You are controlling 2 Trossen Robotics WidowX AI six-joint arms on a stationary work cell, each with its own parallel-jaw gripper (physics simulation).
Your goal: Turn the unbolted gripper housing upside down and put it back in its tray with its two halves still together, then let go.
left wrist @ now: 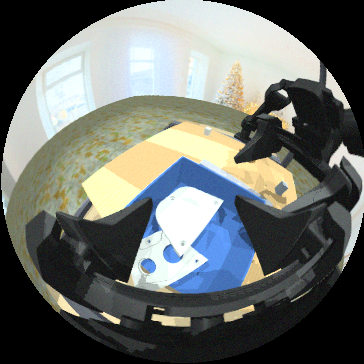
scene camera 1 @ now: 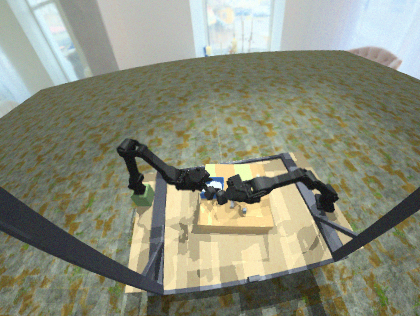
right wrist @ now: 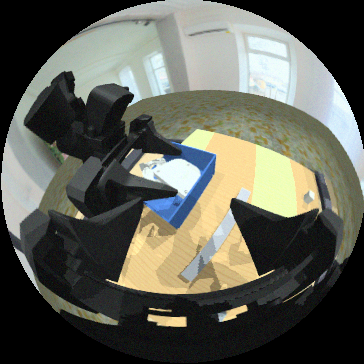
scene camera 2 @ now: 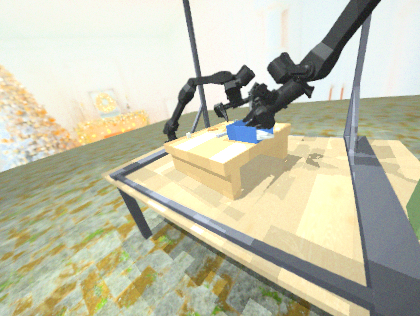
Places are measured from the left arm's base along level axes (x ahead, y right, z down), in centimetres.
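Pixels of known places: left gripper, fingertip midpoint: (left wrist: 193, 200) (scene camera 1: 216, 184) (right wrist: 178, 168) (scene camera 2: 242, 125); right gripper, fingertip midpoint: (left wrist: 250, 181) (scene camera 1: 224, 189) (right wrist: 187, 202) (scene camera 2: 238, 118); left arm's base at its link origin: (scene camera 1: 140, 190); right arm's base at its link origin: (left wrist: 243, 136) (scene camera 1: 325, 201).
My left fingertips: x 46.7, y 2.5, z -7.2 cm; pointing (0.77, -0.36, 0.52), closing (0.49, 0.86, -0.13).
Note:
For each thing: its middle in the pictures, then the offset to it from my left fingertips. "*": a spot on its surface instead.
- blue tray at the middle of its body: (left wrist: 191, 230) (right wrist: 165, 176) (scene camera 2: 249, 129) (scene camera 1: 212, 187) dx -2.2, dy +1.2, dz +1.6 cm
- rounded half at a spot on its surface: (left wrist: 185, 215) (right wrist: 174, 171) * dx -1.2, dy -0.1, dz +1.3 cm
- flat half with two round holes, surface spot: (left wrist: 162, 271) * dx -7.2, dy +0.9, dz +2.8 cm
- raised wooden platform at the middle of its body: (right wrist: 226, 227) (left wrist: 212, 194) (scene camera 2: 227, 148) (scene camera 1: 234, 197) dx +9.9, dy +2.1, dz +10.9 cm
- long grey strip at the middle of its body: (right wrist: 221, 231) (left wrist: 236, 184) dx +8.7, dy +4.6, dz +3.7 cm
The housing lies in the blue tray (scene camera 1: 219, 179) (scene camera 2: 240, 131) (left wrist: 225, 260) (right wrist: 196, 197) as two white parts: a rounded half (left wrist: 185, 215) (right wrist: 179, 174) and a flat half with two round holes (left wrist: 162, 271). In the left wrist view the rounded half overlaps the flat half's edge; their outlines are offset and turned apart. The flat half reaches the tray's near side. My left gripper (left wrist: 193, 200) (right wrist: 178, 168) is open above the tray, its fingers apart on either side of the rounded half with no part held. My right gripper (right wrist: 187, 202) is open and empty beside the tray, above the wooden platform.
The tray stands on a raised wooden platform (scene camera 1: 235, 227) (scene camera 2: 200, 156). A long grey strip (right wrist: 215, 245) lies beside the tray. Small grey blocks (left wrist: 207, 130) (left wrist: 282, 187) (right wrist: 309, 196) stand on the platform. My right arm's fingers are close to the tray in the left wrist view.

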